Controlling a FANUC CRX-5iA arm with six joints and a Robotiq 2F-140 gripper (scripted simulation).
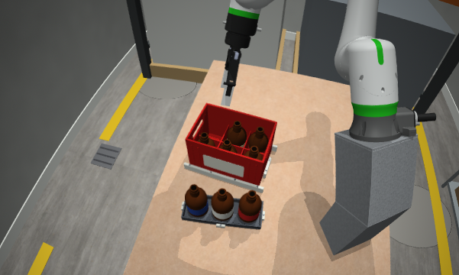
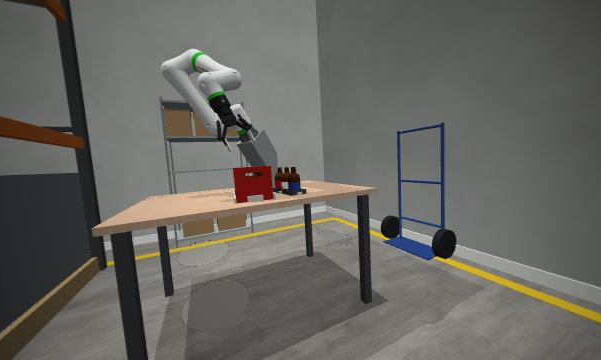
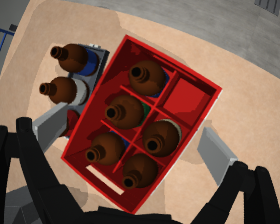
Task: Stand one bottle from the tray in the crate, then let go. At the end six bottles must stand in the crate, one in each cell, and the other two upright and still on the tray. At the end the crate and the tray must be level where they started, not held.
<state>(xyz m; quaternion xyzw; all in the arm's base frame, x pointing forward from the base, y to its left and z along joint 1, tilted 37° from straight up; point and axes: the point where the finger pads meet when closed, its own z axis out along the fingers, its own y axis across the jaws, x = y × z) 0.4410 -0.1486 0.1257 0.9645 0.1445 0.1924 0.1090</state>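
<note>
The white-banded bottle is 3 cm behind my hand, 28 cm to the left of it and 22 cm below it. Also, from my hand: red-labelled bottle (12 cm behind, 27 cm to the left, 22 cm below); then tray (3 cm behind, 28 cm to the left, 29 cm below); then crate (3 cm behind, 5 cm to the left, 22 cm below).
</note>
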